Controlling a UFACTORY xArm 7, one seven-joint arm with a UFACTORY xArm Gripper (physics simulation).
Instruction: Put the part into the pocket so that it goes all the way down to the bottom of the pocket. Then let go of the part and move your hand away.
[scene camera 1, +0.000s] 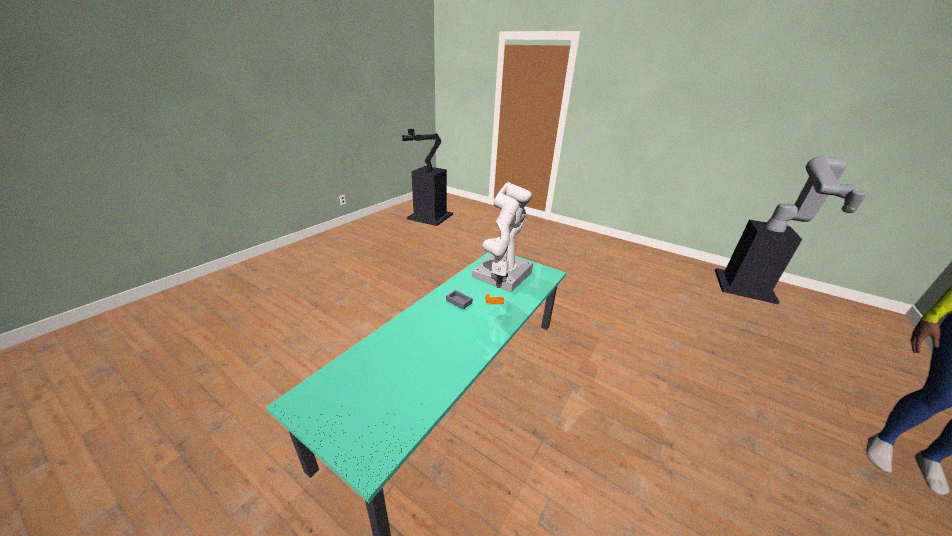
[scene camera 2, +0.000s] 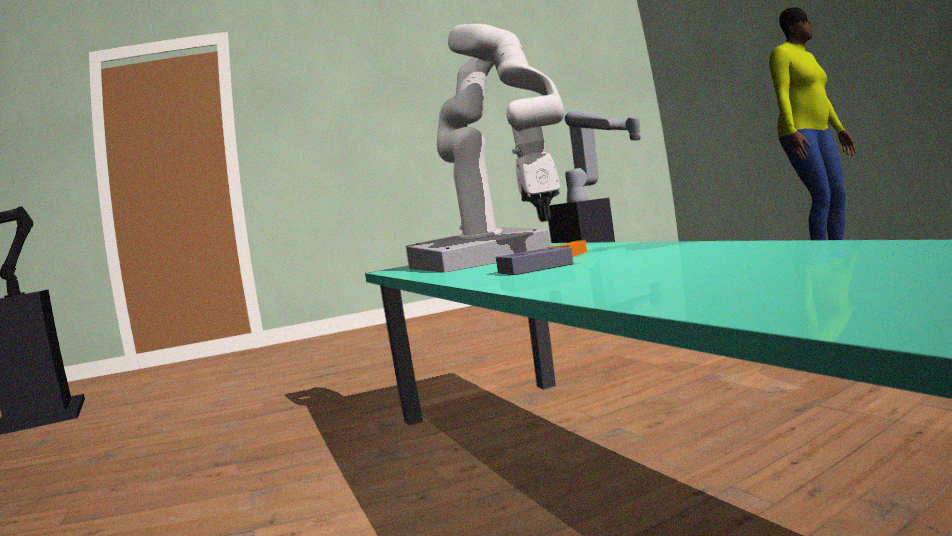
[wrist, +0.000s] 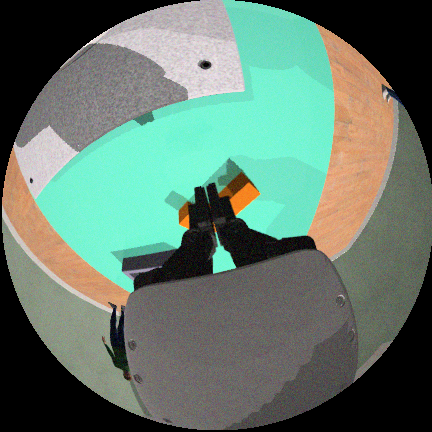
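Pixels of known places: gripper, between the fingertips: (scene camera 1: 499, 283) (scene camera 2: 545, 221) (wrist: 208, 198); arm's base, origin of its link: (scene camera 2: 480, 235).
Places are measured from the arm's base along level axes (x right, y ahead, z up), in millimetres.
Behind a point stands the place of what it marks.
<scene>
The orange part (scene camera 1: 494, 300) @[x -43, y 358, z -46 mm] (scene camera 2: 578, 248) @[x -47, y 355, z -54 mm] (wrist: 245, 197) @[x -74, y 328, z -39 mm] lies on the table beside the pocket block, apart from it. The pocket is in a dark grey, open-topped block (scene camera 1: 451, 301) @[x 191, y 479, z -52 mm] (scene camera 2: 536, 261) @[x 184, y 479, z -50 mm] (wrist: 147, 264) @[x 146, y 395, z -41 mm] on the table. My gripper (scene camera 1: 498, 284) @[x -34, y 258, z 21 mm] (scene camera 2: 545, 218) @[x -34, y 258, z 21 mm] (wrist: 208, 198) @[x -34, y 258, z 21 mm] is shut with nothing between its fingers. It hangs above the table near the part. In the wrist view its fingers hide the middle of the part, and the gripper covers some of the block. The pocket's floor is hard to make out.
The green table (scene camera 1: 399, 359) @[x 208, y 1003, z -69 mm] (scene camera 2: 732, 286) @[x 301, y 1038, z -69 mm] (wrist: 185, 135) @[x -34, y 224, z -69 mm] carries the arm's grey base plate (scene camera 1: 484, 276) @[x 109, y 153, z -29 mm] (scene camera 2: 436, 258) @[x 202, y 91, z -35 mm] (wrist: 220, 75) @[x -82, y 170, z -4 mm] behind the part and block. Other arms on dark pedestals (scene camera 1: 429, 193) (scene camera 1: 759, 259) and a person (scene camera 2: 806, 93) are away from the table.
</scene>
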